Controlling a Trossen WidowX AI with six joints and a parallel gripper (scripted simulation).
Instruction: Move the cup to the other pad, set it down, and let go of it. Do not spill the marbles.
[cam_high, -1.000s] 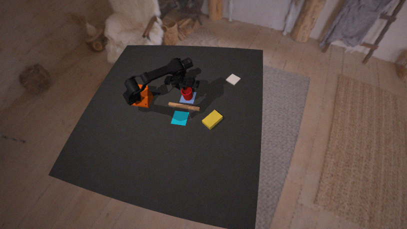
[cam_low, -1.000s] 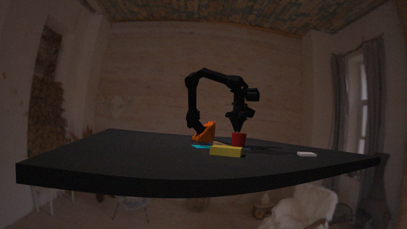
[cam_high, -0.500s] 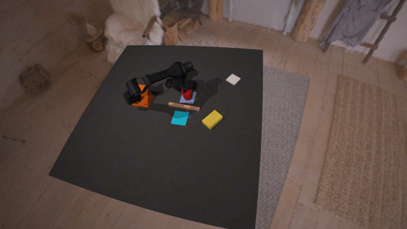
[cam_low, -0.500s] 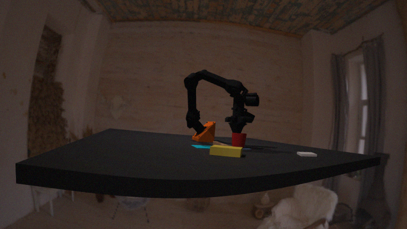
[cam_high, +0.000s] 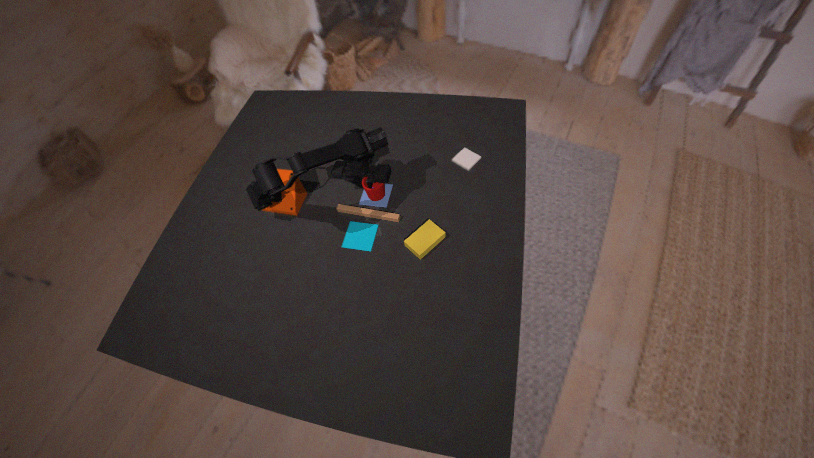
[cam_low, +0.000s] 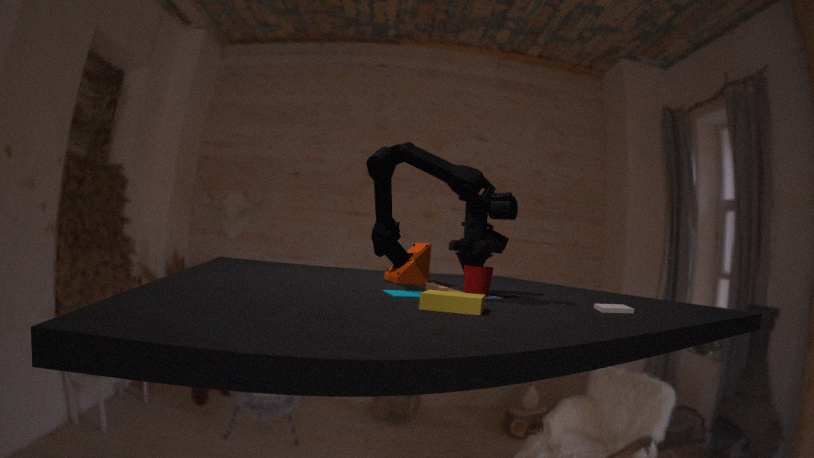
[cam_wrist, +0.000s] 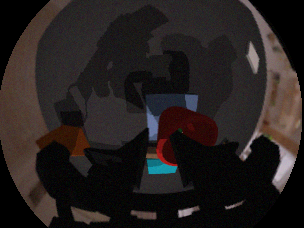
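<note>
Now: the cyan pad 17 cm to the right of my gripper tip, 4 cm below it and 1 cm ahead of it. From my gripper tip the other things lie so: wooden bar 9 cm to the right, 4 cm below, 2 cm ahead; then red cup 3 cm ahead; then yellow block 23 cm ahead, 16 cm to the right, 2 cm below.
</note>
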